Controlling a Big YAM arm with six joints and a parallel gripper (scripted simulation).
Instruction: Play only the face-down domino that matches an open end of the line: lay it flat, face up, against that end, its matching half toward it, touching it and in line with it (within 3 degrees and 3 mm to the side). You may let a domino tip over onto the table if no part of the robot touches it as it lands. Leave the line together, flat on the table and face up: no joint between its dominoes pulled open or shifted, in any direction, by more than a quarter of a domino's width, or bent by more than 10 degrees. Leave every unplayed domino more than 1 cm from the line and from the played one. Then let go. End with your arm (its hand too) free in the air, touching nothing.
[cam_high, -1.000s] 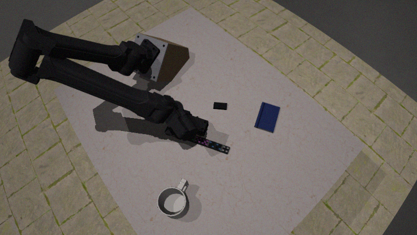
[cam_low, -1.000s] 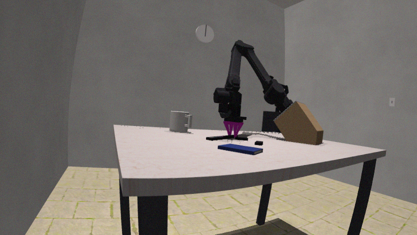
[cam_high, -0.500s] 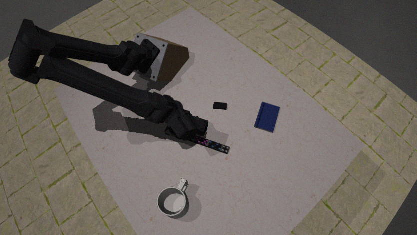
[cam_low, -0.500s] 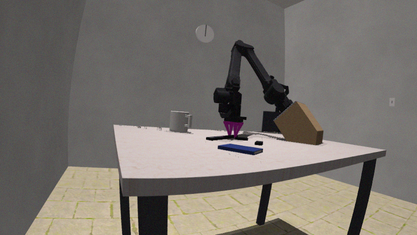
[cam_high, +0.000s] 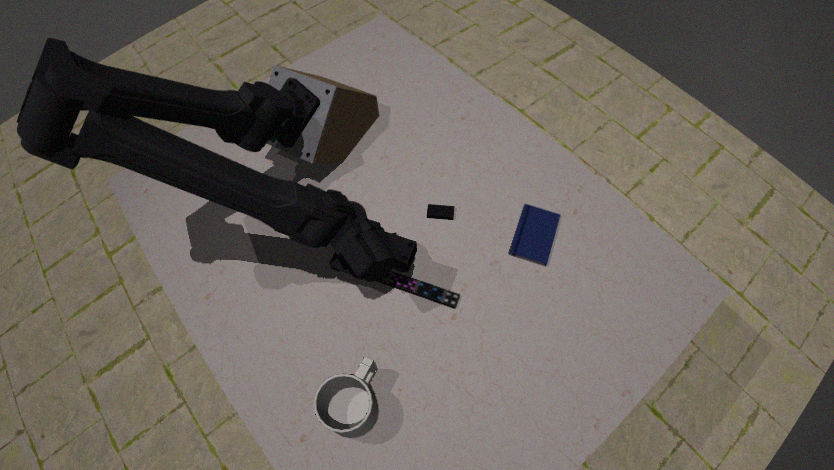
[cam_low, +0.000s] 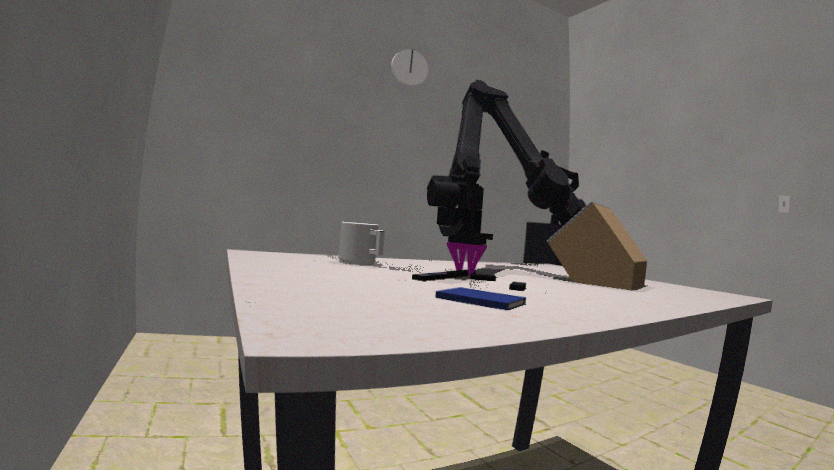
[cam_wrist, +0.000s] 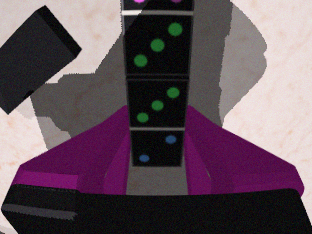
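Now: the domino right at my hand. Round my hand: blue book: 280 mm to the left, 200 mm ahead; mug: 200 mm to the right, 170 mm ahead, 30 mm above.
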